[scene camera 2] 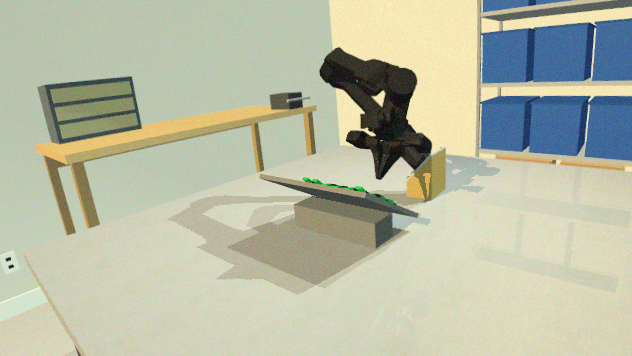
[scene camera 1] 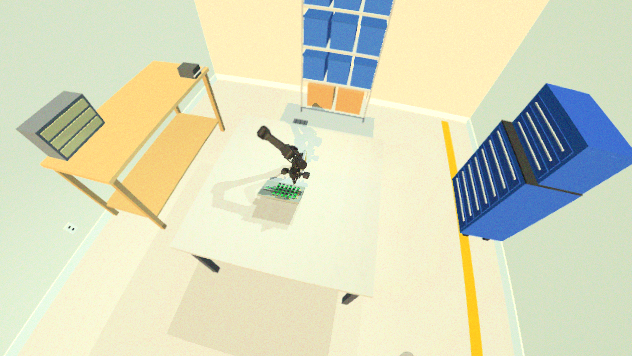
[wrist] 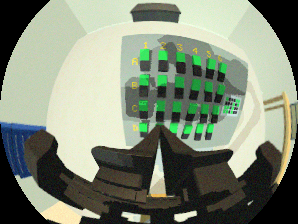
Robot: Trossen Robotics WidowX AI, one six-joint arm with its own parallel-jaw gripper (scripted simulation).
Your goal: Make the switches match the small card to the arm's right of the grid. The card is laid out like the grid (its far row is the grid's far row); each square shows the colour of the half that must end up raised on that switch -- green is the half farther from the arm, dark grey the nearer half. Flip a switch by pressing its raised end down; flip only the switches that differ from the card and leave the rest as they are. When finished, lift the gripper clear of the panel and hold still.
Labels:
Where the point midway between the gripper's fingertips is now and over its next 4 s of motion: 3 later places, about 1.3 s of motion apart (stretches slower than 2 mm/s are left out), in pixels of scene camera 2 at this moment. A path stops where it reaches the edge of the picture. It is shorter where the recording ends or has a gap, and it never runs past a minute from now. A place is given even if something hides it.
My gripper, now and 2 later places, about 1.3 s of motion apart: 378, 179; 374, 194; 374, 195

